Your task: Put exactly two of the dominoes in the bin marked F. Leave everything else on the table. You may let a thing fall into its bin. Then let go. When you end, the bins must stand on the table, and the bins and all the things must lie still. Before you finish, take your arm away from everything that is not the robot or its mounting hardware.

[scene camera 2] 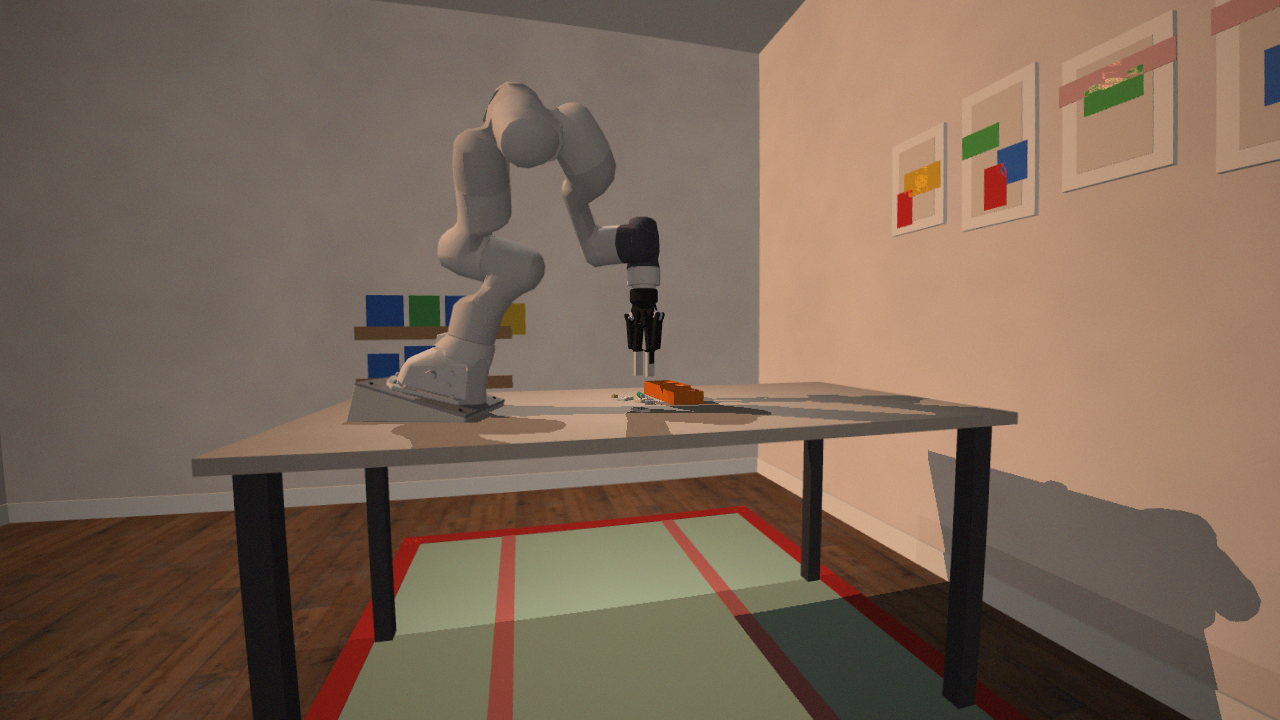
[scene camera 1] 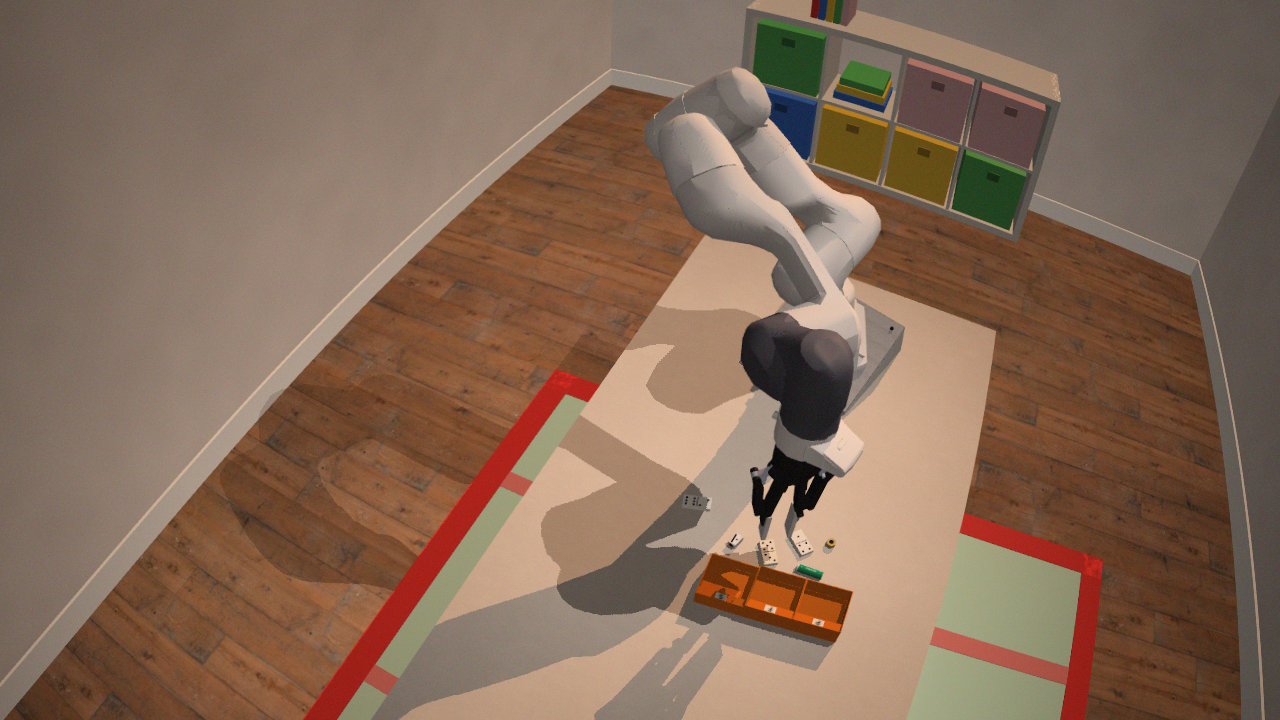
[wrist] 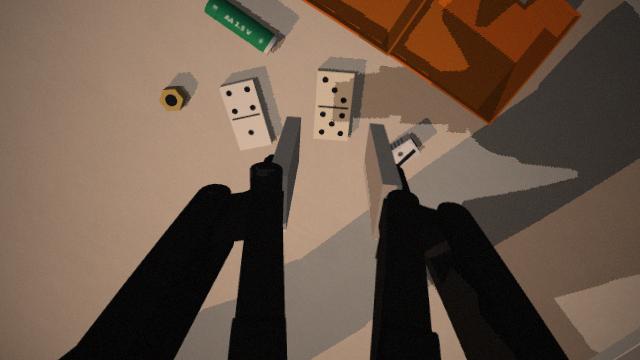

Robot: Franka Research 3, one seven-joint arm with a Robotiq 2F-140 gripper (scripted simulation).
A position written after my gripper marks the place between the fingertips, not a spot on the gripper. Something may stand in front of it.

Observation:
I see my gripper (scene camera 1: 774, 532) and an orange three-compartment bin (scene camera 1: 771, 587).
The orange three-compartment bin is seen too in scene camera 2 (scene camera 2: 675, 393) and in the wrist view (wrist: 480, 61). My gripper shows as well in scene camera 2 (scene camera 2: 644, 375) and in the wrist view (wrist: 333, 143).

